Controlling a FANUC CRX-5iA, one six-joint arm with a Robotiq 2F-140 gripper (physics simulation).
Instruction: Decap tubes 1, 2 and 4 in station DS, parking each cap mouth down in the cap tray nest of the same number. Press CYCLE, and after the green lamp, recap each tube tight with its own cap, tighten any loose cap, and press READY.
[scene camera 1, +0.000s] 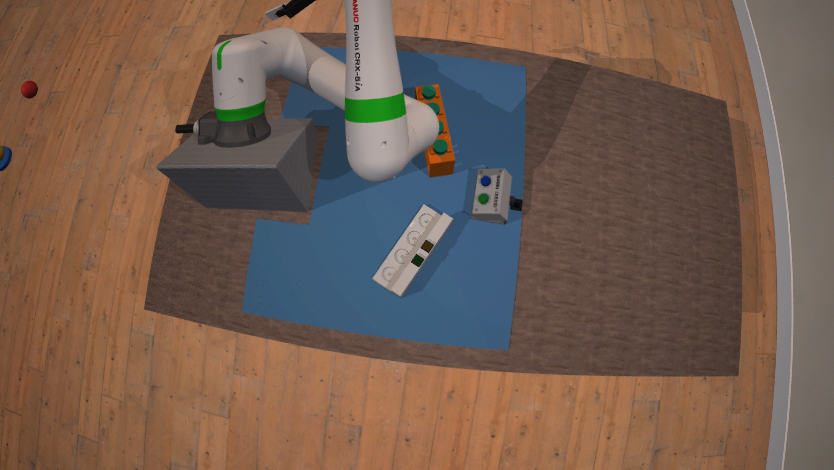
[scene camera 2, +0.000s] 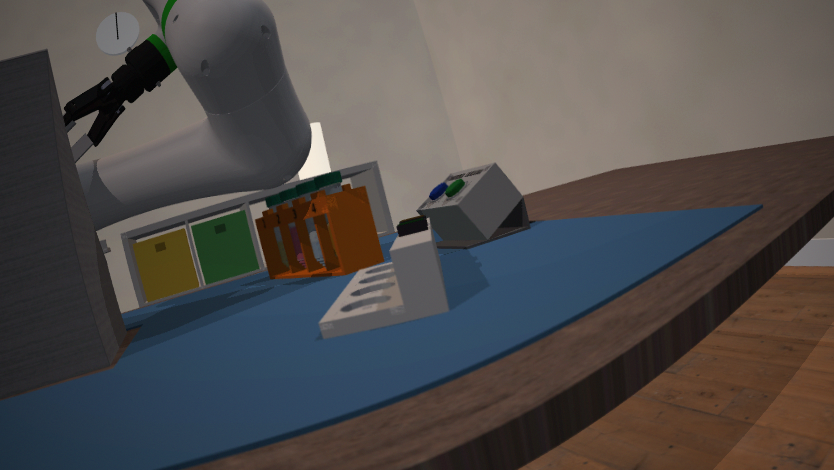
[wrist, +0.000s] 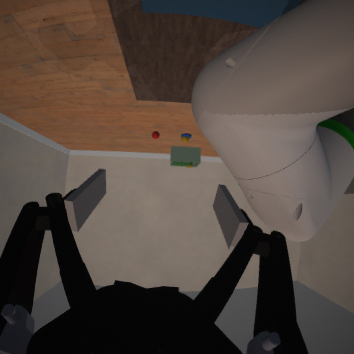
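Note:
My gripper is open and empty, high and far from the rack, pointing away from it; part of it shows at the top edge of scene camera 1. An orange rack holds upright tubes with green caps; the arm partly covers some caps in scene camera 1. Cap tightness cannot be told. A white tray has several empty round nests. Its amber lamp and green lamp look dark. A grey button box has a blue button and a green button.
The arm's elbow hangs beside and above the rack. The grey base block stands left of the blue mat. A brown table lies under them. Shelves with coloured boxes stand behind in scene camera 2.

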